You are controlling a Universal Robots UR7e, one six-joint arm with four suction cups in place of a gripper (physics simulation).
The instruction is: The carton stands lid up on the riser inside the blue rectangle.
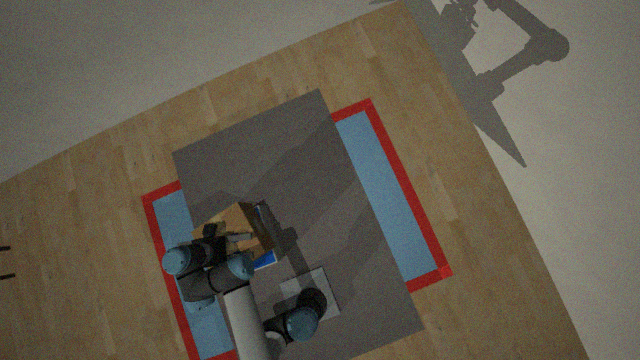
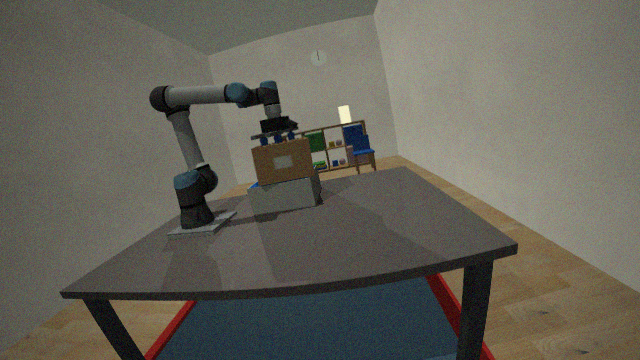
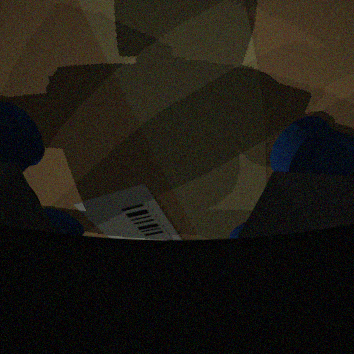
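Observation:
The brown carton (image 1: 231,217) (image 2: 281,161) (image 3: 197,116) stands upright on the grey riser (image 2: 285,195) (image 1: 272,224), with a white label on its side. Its top carries a barcode label (image 3: 133,218). The blue rectangle (image 1: 266,258) (image 2: 253,186) shows as a strip at the carton's foot on the riser top. My suction gripper (image 2: 277,137) (image 1: 213,231) sits straight down on the carton's top, and its blue cups (image 3: 302,144) press against the cardboard. I cannot tell whether the carton's bottom fully rests on the riser.
The riser stands on the grey table (image 1: 266,135) (image 2: 371,216) near the arm's base (image 2: 192,205) (image 1: 308,298). A blue floor mat with a red border (image 1: 378,174) (image 2: 312,321) lies under the table. A shelf unit (image 2: 331,126) and a blue chair (image 2: 361,145) stand at the back wall.

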